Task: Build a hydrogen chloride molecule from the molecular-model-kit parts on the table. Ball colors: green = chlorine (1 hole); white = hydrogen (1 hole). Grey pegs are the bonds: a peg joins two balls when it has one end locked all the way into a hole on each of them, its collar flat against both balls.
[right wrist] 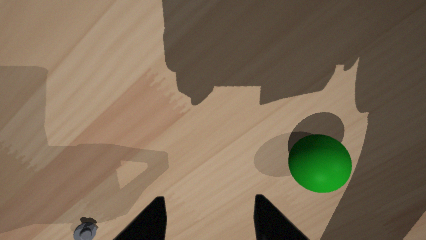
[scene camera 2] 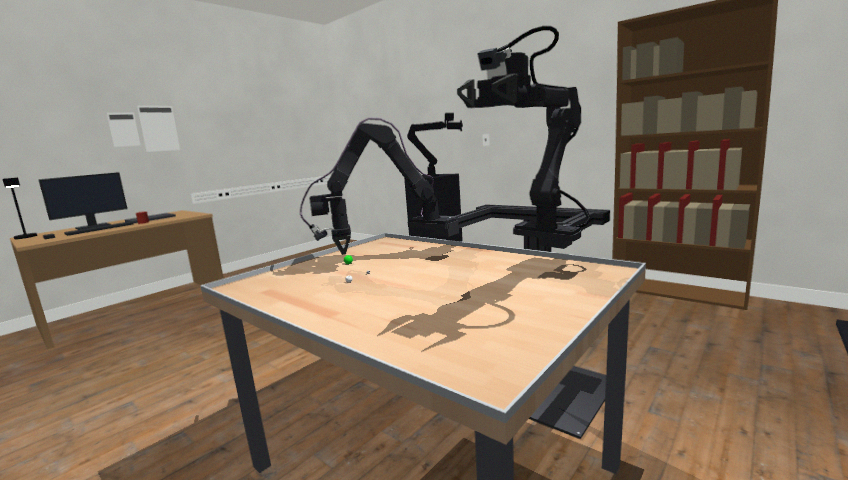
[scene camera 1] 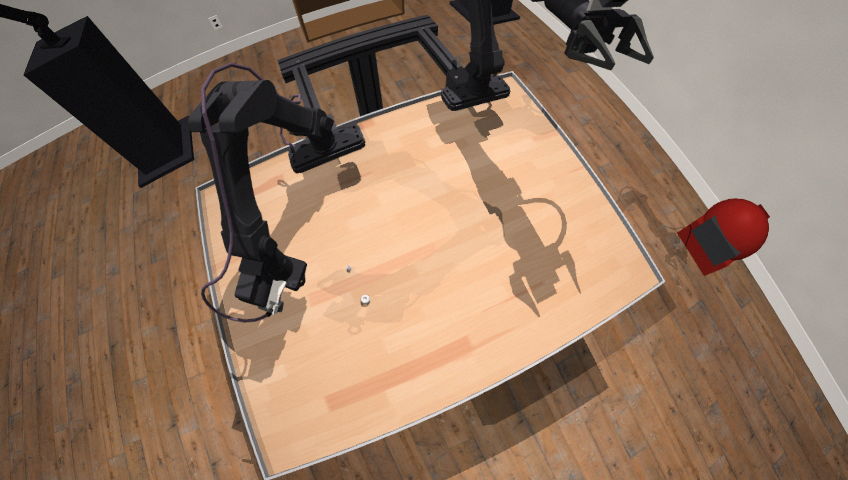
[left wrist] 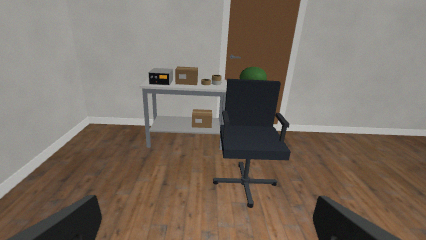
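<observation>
Both my left gripper and my right gripper are visible to me, the left gripper also in scene camera 2 and the left wrist view, the right gripper also in the right wrist view. A green ball is visible as well.
</observation>
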